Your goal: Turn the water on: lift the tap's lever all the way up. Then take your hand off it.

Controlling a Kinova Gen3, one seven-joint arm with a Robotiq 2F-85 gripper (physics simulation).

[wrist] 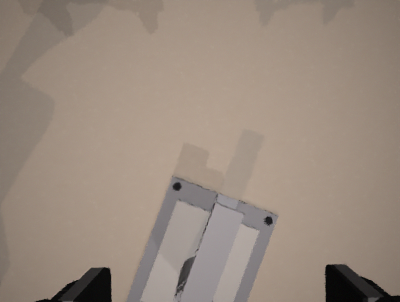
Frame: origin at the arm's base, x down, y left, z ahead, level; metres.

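Where they show: gripper, between the fingertips: [217,290].
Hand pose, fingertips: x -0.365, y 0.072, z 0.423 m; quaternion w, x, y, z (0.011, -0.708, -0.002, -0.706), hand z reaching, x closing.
Things, the pixels of their centre, and the offset from my fingertips. "spot": a spot on its surface instead. Level surfaces: height alone.
- tap's grey rectangular base frame, a spot on its surface: [150,250] spot: dz -0.098, dx +0.421, dy -0.083 m
- long pale grey bar, a spot on its surface: [219,245] spot: dz +0.004, dx +0.273, dy -0.044 m
- dark curved part, a spot on its surface: [185,272] spot: dz -0.040, dx +0.345, dy -0.094 m
- beige surface, height of its surface: dx +0.429 m
The tap's grey rectangular base frame [150,250] lies at the bottom centre of the wrist view, turned a little, with a black screw at each of its two visible corners. A long pale grey bar [219,245], which looks like the tap's lever, runs lengthwise above the base. Its lower end is cut off by the view's edge, and I cannot tell how far it is raised. A dark curved part [185,272] shows beside its left edge. My gripper [218,284] is open, its fingertips wide apart at the bottom left and bottom right, one on each side of the tap and not touching it.
A beige surface [320,125] lies around the tap. Shadows of the tap fall on it just beyond the base, and larger shadows of the arm fall along the left side and the top.
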